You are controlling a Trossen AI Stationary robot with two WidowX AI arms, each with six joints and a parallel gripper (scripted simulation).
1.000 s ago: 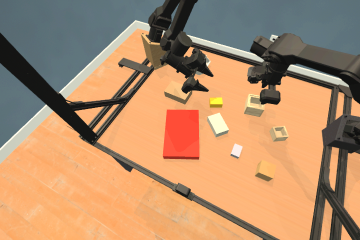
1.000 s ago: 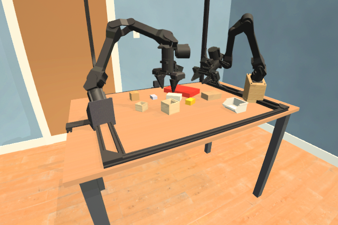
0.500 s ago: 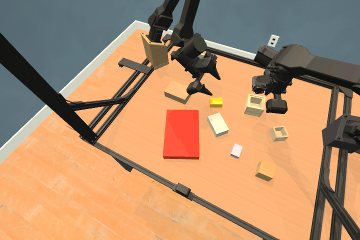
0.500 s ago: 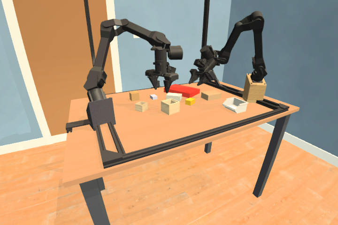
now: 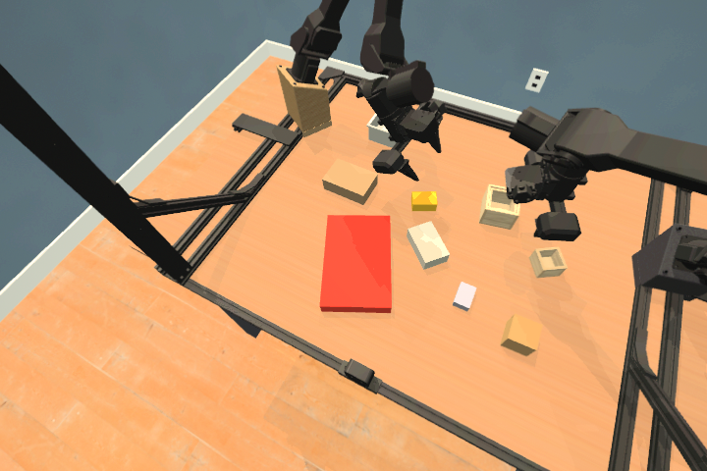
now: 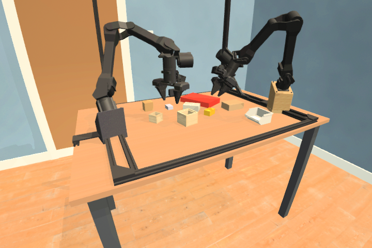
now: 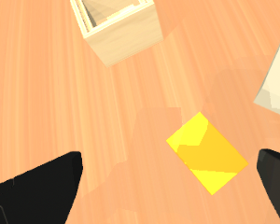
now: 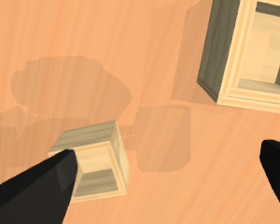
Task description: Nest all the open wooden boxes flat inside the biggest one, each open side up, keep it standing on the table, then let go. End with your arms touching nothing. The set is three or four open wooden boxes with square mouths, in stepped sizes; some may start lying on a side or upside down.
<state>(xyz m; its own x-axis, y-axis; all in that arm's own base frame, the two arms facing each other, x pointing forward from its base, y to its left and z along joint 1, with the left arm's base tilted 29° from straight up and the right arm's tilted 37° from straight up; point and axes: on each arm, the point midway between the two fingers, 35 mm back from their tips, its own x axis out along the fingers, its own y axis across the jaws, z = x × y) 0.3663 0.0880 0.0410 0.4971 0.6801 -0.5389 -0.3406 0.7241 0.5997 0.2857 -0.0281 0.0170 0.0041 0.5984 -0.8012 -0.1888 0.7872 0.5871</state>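
The smallest wooden box lies 30 mm behind my right hand, 70 mm to the right of it and 120 mm below it. Also, from my right hand: small pale block 180 mm behind, 40 mm to the left, 120 mm below; then biggest wooden box 50 mm ahead, 70 mm to the left, 110 mm below; then middle-sized wooden box 50 mm ahead, 70 mm to the left, 110 mm below.
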